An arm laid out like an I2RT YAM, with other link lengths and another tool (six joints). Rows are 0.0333 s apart.
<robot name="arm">
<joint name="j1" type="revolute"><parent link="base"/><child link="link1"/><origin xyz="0 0 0.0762"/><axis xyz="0 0 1"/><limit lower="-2.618" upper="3.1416"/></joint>
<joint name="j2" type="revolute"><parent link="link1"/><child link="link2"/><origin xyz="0.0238 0.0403 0.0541" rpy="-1.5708 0 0"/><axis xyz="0 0 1"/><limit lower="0" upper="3.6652"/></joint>
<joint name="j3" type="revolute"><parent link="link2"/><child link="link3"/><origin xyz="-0.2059 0 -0.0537" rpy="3.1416 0 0"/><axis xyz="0 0 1"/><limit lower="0" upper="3.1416"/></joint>
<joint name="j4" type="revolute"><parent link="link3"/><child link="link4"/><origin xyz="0.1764 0.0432 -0.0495"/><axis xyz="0 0 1"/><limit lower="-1.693" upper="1.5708"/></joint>
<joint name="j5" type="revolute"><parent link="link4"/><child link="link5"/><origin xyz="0.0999 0.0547 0.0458" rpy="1.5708 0 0"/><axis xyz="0 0 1"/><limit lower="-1.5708" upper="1.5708"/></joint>
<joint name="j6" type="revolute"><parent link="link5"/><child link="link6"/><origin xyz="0.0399 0 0.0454" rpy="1.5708 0 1.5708"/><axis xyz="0 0 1"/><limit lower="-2.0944" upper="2.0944"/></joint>
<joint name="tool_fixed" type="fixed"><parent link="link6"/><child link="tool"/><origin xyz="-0.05 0.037 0.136" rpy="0.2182 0 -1.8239"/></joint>
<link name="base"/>
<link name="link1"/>
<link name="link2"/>
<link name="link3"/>
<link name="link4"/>
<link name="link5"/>
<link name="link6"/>
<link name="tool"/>
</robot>
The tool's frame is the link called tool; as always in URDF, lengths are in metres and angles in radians.
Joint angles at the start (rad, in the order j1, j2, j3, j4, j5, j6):
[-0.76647 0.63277 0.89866 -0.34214 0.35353 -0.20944]
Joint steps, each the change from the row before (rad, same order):
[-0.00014 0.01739 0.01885 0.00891 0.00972 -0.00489]
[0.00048 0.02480 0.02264 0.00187 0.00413 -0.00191]
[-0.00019 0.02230 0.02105 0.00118 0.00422 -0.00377]
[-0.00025 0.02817 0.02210 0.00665 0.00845 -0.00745]
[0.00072 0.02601 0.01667 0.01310 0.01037 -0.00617]
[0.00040 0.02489 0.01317 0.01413 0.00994 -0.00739]
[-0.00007 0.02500 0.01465 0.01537 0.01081 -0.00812]
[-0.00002 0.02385 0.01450 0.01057 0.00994 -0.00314]
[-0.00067 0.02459 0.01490 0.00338 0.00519 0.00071]
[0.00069 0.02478 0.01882 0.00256 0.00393 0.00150]
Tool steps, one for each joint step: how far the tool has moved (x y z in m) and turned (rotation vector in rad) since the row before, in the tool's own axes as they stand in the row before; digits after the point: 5 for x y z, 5 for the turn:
[0.00476 0.00419 0.00154 -0.01317 0.00389 -0.00213]
[0.00352 0.00193 0.00265 -0.00314 -0.00228 -0.00159]
[0.00302 0.00207 0.00239 -0.00390 -0.00283 -0.00325]
[0.00298 0.00286 0.00364 -0.00797 -0.00500 -0.00629]
[0.00302 0.00280 0.00390 -0.01017 -0.00239 -0.00439]
[0.00206 0.00234 0.00411 -0.00947 -0.00387 -0.00578]
[0.00264 0.00298 0.00408 -0.01176 -0.00245 -0.00574]
[0.00192 0.00218 0.00391 -0.00926 -0.00431 -0.00175]
[0.00059 0.00051 0.00406 -0.00234 -0.00810 -0.00010]
[0.00212 0.00054 0.00376 -0.00135 -0.00415 0.00097]

